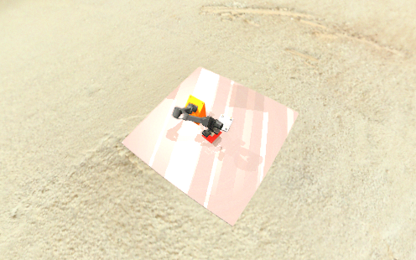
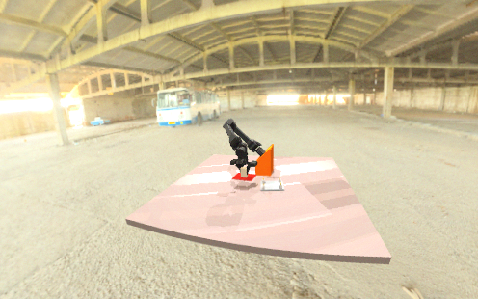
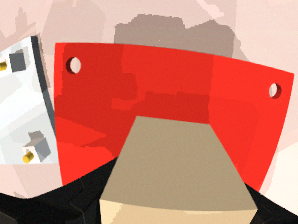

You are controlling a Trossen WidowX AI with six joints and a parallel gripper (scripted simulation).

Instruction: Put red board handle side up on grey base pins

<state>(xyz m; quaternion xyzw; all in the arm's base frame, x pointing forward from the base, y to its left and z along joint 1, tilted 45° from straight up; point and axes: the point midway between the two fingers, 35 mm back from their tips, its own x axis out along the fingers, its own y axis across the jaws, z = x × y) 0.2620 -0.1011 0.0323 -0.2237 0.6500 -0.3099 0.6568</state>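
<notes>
My gripper tip is now 200 mm to the right of the grey base and 80 mm above it. The rest, counted from my gripper tip: red board (right at my gripper tip).
</notes>
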